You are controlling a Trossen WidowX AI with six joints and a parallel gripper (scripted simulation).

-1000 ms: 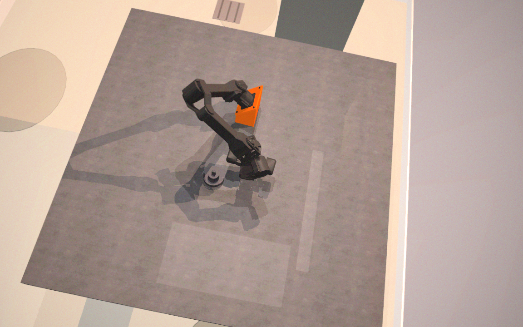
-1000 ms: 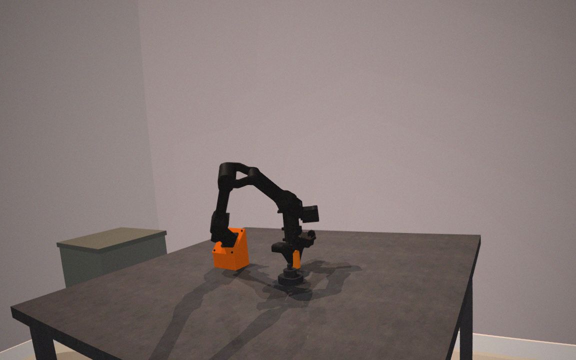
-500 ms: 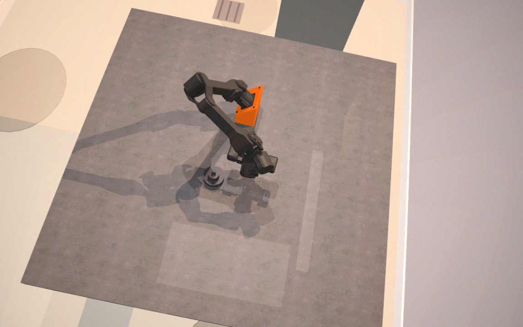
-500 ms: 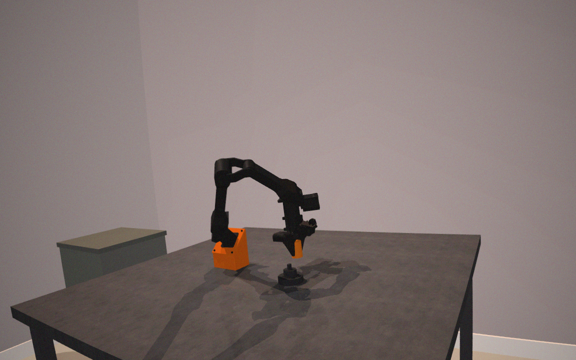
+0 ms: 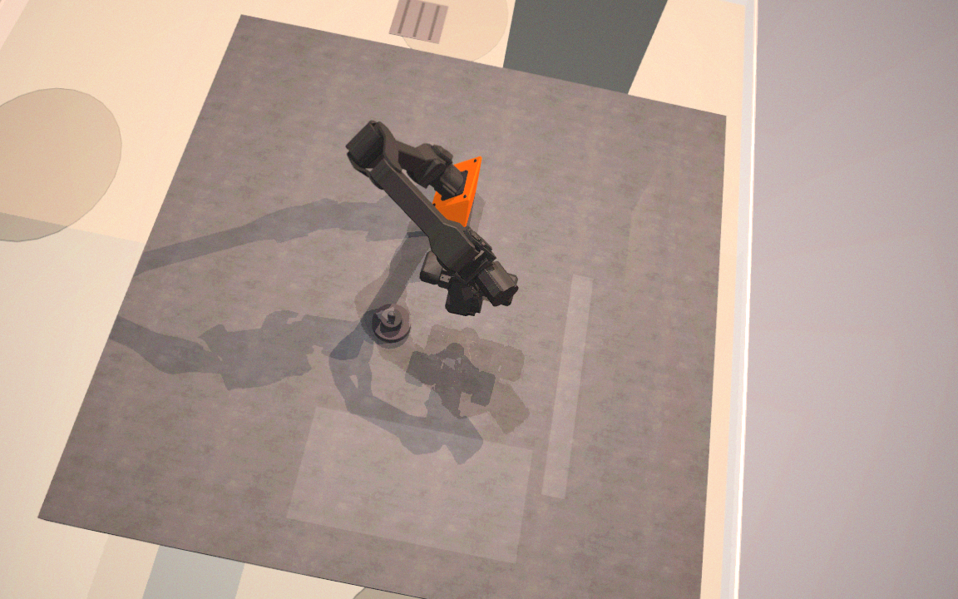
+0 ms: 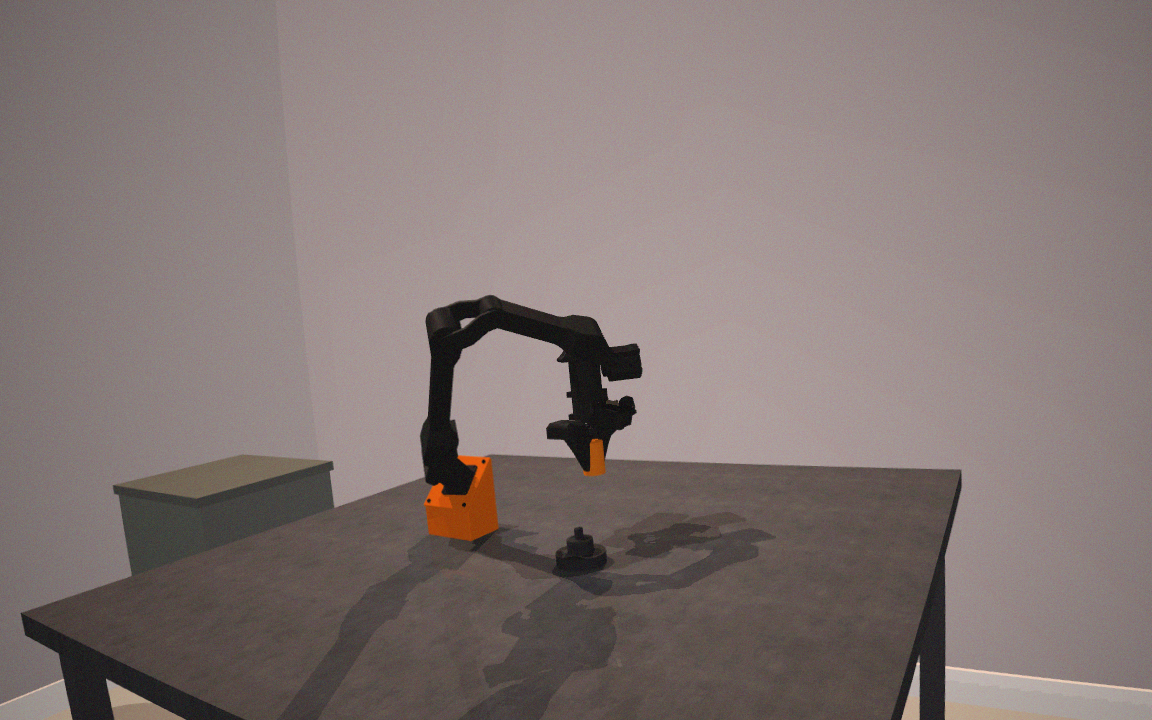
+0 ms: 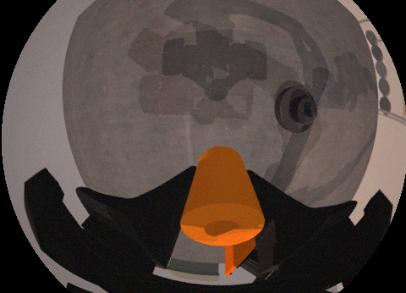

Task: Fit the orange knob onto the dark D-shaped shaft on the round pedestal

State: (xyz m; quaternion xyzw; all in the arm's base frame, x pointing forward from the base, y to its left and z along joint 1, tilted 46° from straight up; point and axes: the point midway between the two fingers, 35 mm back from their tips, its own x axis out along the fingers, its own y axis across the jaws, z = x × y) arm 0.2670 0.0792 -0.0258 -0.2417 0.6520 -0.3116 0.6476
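Now: the dark round pedestal 140 mm to the right of my gripper tip, 90 mm below it and 50 mm ahead of it. The rest, counted from my gripper tip: orange knob: 20 mm above.
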